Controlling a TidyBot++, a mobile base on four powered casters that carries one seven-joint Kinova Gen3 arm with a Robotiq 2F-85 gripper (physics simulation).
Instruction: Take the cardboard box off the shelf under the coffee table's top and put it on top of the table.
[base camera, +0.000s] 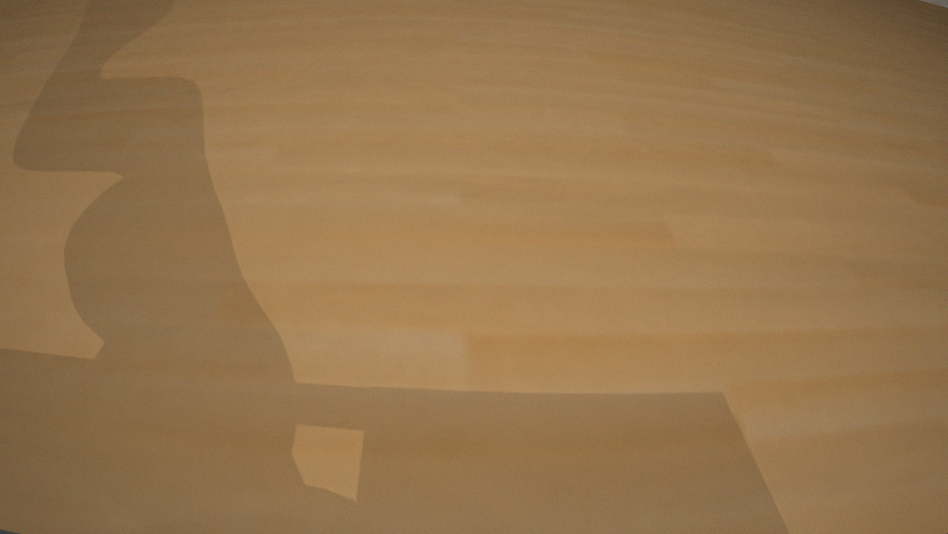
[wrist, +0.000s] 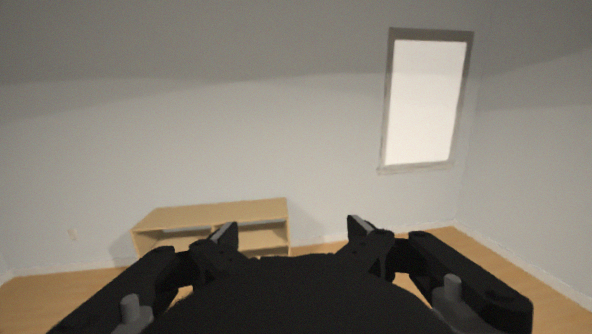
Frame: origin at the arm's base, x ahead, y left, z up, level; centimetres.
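Seen in the pictures: gripper, fingertip midpoint: (wrist: 293, 230).
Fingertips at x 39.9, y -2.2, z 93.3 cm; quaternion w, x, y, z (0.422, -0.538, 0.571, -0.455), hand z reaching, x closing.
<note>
A point is followed by its place in that frame.
A low light-wood piece of furniture (wrist: 215, 212) @[x 185.2, y 55.7, z 21.3 cm] stands against the far wall in the wrist view, left of centre. It has a flat top and open compartments under it, partly hidden by my left finger; I cannot tell whether it is the coffee table. The cardboard box does not show in either view. My gripper (wrist: 293, 230) @[x 39.9, y -2.2, z 93.3 cm] is open, with its fingers wide apart and no object between them. It is raised and points toward the wall, far from the furniture.
The wood floor (base camera: 530, 265) @[x 45.3, y -6.9, z -39.7 cm] (wrist: 55, 295) @[x 171.6, y 197.3, z -39.7 cm] carries shadows of the robot in the base camera view. A window (wrist: 425, 102) @[x 215.2, y -149.7, z 107.1 cm] is in the wall at the right in the wrist view, near a room corner. A small wall plate (wrist: 73, 234) @[x 201.5, y 195.7, z 0.6 cm] is at the left.
</note>
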